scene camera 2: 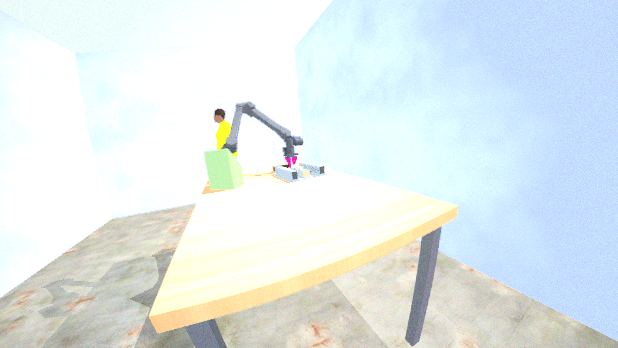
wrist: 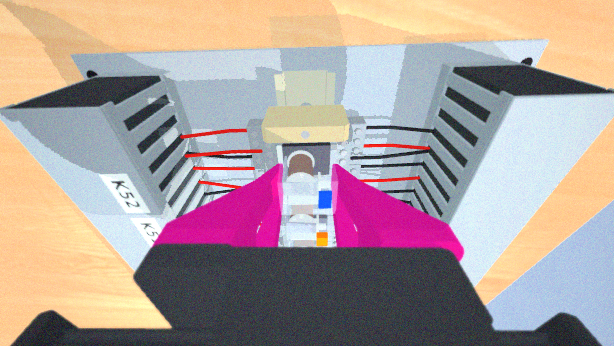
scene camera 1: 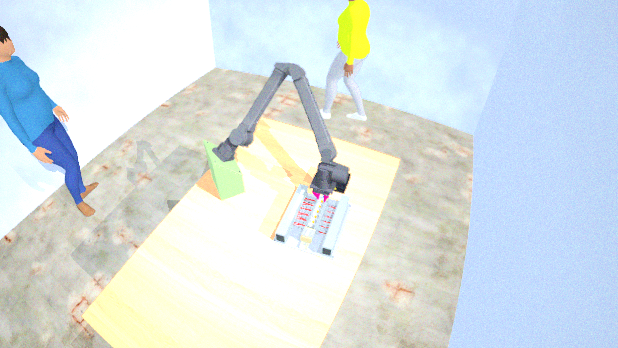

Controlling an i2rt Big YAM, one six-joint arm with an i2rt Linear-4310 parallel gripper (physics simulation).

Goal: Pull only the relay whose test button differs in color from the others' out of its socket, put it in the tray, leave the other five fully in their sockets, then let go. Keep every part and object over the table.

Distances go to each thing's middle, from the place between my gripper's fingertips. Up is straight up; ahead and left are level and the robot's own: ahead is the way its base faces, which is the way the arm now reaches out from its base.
Labels:
Now: the beige end block [wrist: 326, 123] 20 mm to the left of my hand, 20 mm below it and 10 mm behind it. Also, from my hand: grey panel [wrist: 391, 84] (100 mm to the right, 40 mm below, 30 mm ahead); clear-cased relay [wrist: 307, 182] (right at my hand).

